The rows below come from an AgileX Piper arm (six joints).
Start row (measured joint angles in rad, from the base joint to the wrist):
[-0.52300, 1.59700, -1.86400, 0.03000, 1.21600, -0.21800]
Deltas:
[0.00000, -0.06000, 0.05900, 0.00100, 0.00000, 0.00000]
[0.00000, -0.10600, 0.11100, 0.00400, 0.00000, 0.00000]
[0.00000, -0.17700, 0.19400, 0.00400, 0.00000, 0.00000]
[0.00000, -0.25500, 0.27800, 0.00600, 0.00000, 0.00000]
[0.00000, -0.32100, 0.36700, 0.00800, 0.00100, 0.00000]
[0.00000, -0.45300, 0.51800, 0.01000, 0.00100, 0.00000]
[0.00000, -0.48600, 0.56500, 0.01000, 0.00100, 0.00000]
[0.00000, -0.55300, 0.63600, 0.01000, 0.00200, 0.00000]
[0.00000, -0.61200, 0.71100, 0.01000, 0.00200, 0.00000]
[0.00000, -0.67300, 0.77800, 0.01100, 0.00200, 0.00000]
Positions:
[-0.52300, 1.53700, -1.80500, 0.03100, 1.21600, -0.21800]
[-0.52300, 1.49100, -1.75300, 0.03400, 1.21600, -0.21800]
[-0.52300, 1.42000, -1.67000, 0.03400, 1.21600, -0.21800]
[-0.52300, 1.34200, -1.58600, 0.03600, 1.21600, -0.21800]
[-0.52300, 1.27600, -1.49700, 0.03800, 1.21700, -0.21800]
[-0.52300, 1.14400, -1.34600, 0.04000, 1.21700, -0.21800]
[-0.52300, 1.11100, -1.29900, 0.04000, 1.21700, -0.21800]
[-0.52300, 1.04400, -1.22800, 0.04000, 1.21800, -0.21800]
[-0.52300, 0.98500, -1.15300, 0.04000, 1.21800, -0.21800]
[-0.52300, 0.92400, -1.08600, 0.04100, 1.21800, -0.21800]

